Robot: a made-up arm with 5 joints.
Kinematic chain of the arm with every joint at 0, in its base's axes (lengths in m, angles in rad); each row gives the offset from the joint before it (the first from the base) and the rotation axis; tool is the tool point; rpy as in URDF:
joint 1: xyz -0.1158 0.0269 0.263 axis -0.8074 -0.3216 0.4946
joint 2: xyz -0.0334 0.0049 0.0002 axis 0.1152 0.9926 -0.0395
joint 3: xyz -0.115 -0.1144 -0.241 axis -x
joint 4: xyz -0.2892 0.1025 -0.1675 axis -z
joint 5: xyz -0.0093 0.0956 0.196 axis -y
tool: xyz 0.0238 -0.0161 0.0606 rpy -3.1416 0 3.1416
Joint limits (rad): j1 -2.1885..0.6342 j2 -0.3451..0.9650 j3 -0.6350..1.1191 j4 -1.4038..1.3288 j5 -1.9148..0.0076
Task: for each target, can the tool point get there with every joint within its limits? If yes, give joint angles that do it. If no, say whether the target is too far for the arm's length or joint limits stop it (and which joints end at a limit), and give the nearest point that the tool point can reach.
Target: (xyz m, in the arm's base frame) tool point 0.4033 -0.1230 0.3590
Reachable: no: joint limits stop it (at a limit: joint 1, joint 2) | nearest point -0.0898 0.2856 0.5914 | short by 0.681 m
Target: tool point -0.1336 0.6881 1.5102
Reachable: no: too far | nearest point -0.2245 0.3570 0.7958 | short by 0.793 m
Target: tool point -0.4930 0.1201 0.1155
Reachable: yes | joints -0.1235 -0.0339 -0.2690 0.0169 -1.0818
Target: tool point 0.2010 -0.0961 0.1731
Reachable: no: joint limits stop it (at a limit: joint 1, joint 2, joint 3) | nearest point -0.1925 -0.2864 -0.0661 | short by 0.498 m
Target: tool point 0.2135 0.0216 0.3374
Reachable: no: joint limits stop it (at a limit: joint 1, joint 2) | nearest point -0.0972 0.2883 0.5756 | short by 0.474 m
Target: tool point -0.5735 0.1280 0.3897
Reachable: yes | joints -0.4008 0.3184 -0.4072 -0.8508 -0.3957
